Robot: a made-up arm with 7 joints.
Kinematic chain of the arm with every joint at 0, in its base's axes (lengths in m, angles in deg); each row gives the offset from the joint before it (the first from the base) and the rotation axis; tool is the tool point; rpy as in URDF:
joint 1: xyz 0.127 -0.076 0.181 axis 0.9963 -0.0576 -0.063
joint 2: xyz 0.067 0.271 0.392 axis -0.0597 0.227 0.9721
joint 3: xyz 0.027 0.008 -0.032 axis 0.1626 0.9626 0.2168
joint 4: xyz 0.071 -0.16 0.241 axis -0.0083 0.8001 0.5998
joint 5: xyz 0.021 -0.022 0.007 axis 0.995 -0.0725 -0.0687
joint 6: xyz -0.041 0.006 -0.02 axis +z
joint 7: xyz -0.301 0 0.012 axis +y
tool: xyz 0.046 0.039 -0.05 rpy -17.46 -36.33 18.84
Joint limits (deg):
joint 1: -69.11..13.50
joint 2: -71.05..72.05
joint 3: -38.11..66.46
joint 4: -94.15..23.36
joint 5: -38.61..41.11
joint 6: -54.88..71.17
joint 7: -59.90..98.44
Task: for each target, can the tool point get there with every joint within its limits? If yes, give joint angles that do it. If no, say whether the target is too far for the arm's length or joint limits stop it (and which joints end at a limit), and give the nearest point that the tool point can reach.
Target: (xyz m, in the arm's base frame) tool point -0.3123 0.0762 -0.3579
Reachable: no: joint limits stop it (at a limit: joint 1, joint 2, joint 3, joint 7) | nearest point -0.1777 0.2979 -0.1550 | short by 0.329 m
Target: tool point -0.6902 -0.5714 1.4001
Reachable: no: too far | nearest point -0.2567 -0.2492 0.9146 | short by 0.726 m
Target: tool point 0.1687 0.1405 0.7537
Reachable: yes | joints -32.64 38.07 -23.53 7.76 -32.53 28.61 35.34
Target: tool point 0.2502 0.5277 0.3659
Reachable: yes | joints -37.19 22.21 24.08 -44.00 14.08 -34.55 -25.09
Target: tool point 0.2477 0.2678 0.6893
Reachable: yes | joints -19.17 13.31 42.78 9.32 -22.62 -26.89 5.15
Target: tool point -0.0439 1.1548 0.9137
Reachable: no: too far | nearest point 0.0778 0.7105 0.6475 | short by 0.532 m
